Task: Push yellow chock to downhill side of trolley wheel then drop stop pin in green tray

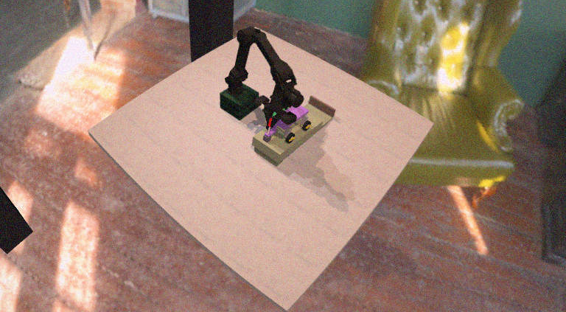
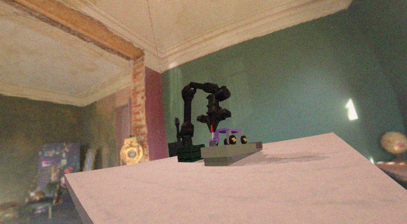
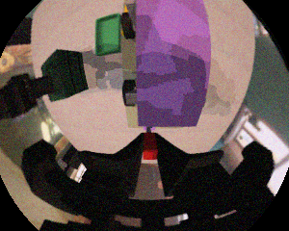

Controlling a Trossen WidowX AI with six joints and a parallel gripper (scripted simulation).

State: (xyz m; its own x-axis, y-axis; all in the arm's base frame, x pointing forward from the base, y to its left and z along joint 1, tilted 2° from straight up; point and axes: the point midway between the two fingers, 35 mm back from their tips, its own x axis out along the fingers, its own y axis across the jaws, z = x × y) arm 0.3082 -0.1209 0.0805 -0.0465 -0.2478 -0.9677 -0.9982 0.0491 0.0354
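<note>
Now: the green tray 22 cm to the left of my gripper tip, 16 cm below it and 10 cm behind it. Round my gripper tip: purple trolley (11 cm to the left, 4 cm below, 3 cm ahead); red-headed stop pin (right at my gripper tip); ramp (11 cm to the left, 11 cm below, 3 cm ahead).
</note>
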